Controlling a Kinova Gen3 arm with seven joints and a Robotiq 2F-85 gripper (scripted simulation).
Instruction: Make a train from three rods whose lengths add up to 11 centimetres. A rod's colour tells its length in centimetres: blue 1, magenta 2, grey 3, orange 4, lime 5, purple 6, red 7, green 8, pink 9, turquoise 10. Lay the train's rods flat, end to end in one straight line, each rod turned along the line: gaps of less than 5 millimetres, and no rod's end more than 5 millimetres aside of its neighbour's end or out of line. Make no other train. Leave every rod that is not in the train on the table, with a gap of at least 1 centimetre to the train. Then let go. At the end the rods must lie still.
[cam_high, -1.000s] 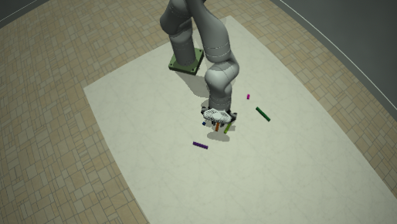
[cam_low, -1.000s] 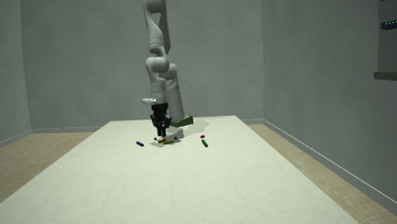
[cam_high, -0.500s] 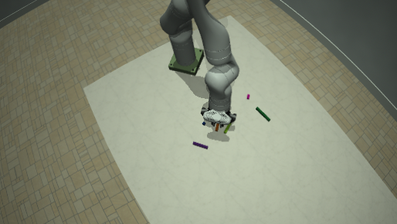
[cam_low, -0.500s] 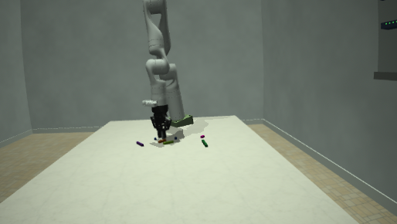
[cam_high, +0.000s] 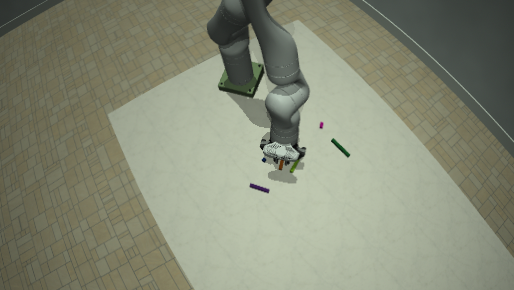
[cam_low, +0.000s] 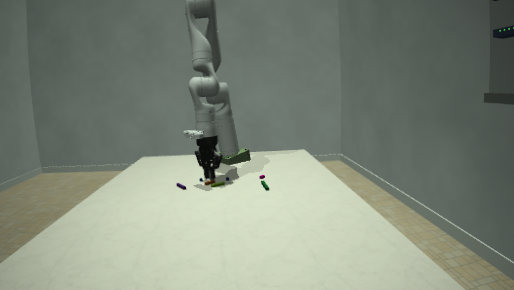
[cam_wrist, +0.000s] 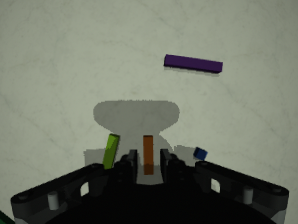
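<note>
The orange rod lies 30 mm below my hand. The rest, counted from my hand: lime rod (30 mm ahead, 30 mm to the left, 30 mm below); magenta rod (60 mm behind, 190 mm to the left, 30 mm below); purple rod (40 mm ahead, 100 mm to the right, 30 mm below).
</note>
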